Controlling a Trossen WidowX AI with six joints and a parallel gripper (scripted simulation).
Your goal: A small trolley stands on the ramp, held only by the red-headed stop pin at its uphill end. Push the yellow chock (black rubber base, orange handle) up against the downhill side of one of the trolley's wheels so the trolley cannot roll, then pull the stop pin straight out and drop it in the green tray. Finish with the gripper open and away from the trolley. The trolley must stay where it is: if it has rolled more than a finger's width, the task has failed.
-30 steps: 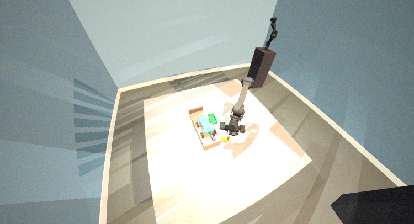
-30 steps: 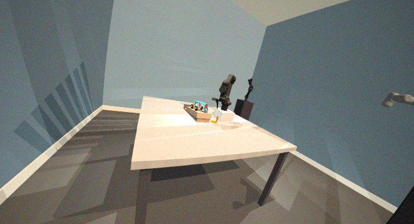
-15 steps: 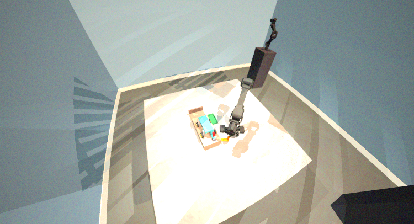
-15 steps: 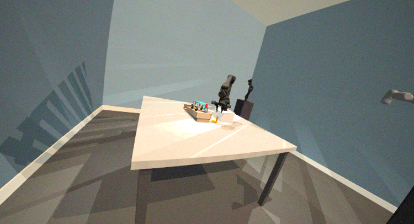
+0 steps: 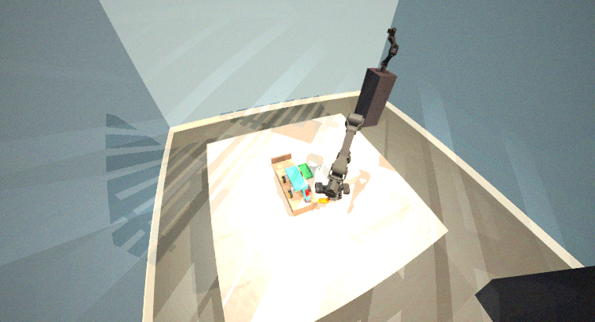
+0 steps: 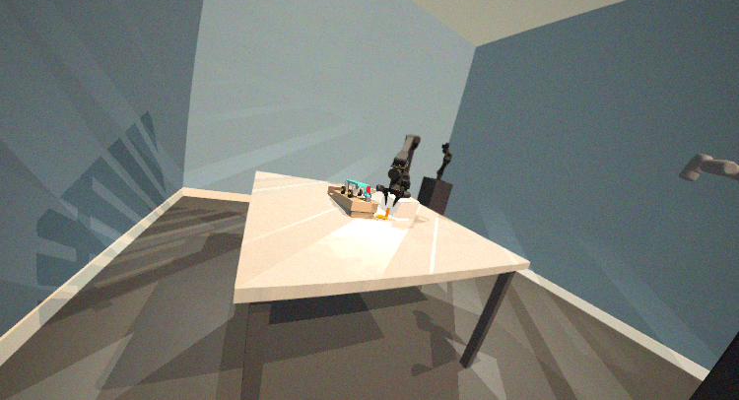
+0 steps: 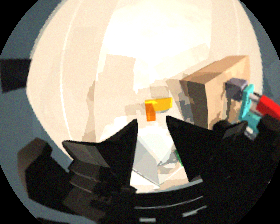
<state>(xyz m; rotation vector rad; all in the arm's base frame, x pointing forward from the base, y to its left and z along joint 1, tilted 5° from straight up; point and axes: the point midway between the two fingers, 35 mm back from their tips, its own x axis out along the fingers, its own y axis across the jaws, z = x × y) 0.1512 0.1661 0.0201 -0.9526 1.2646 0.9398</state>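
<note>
The yellow chock lies 60 mm below my gripper tip, 20 mm ahead of it and 10 mm to the right of it. Round my gripper tip: cyan trolley 170 mm ahead, 120 mm to the right, 30 mm above; red-headed stop pin 140 mm ahead, 50 mm above, 10 mm to the right; green tray 250 mm to the right, 90 mm below, 60 mm ahead.
</note>
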